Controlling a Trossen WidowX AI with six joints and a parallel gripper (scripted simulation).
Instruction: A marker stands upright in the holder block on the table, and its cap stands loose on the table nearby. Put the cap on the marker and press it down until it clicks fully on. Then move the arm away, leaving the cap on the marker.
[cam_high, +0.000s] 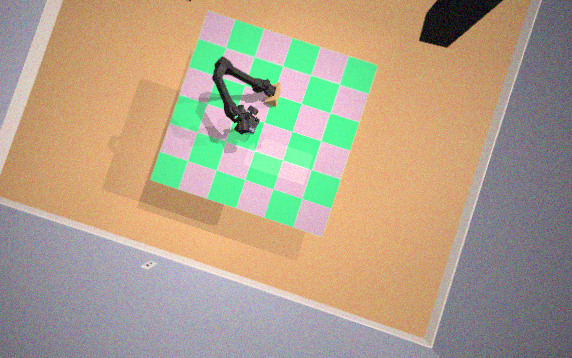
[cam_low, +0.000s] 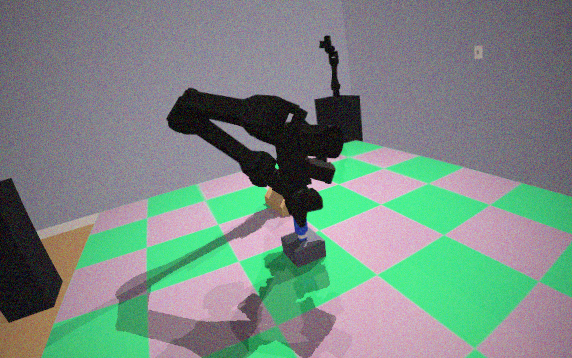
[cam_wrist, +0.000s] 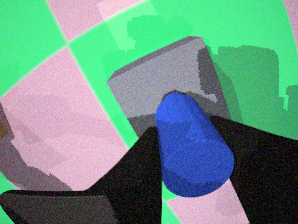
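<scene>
Now: the blue cap 10 mm above my gripper tip.
</scene>
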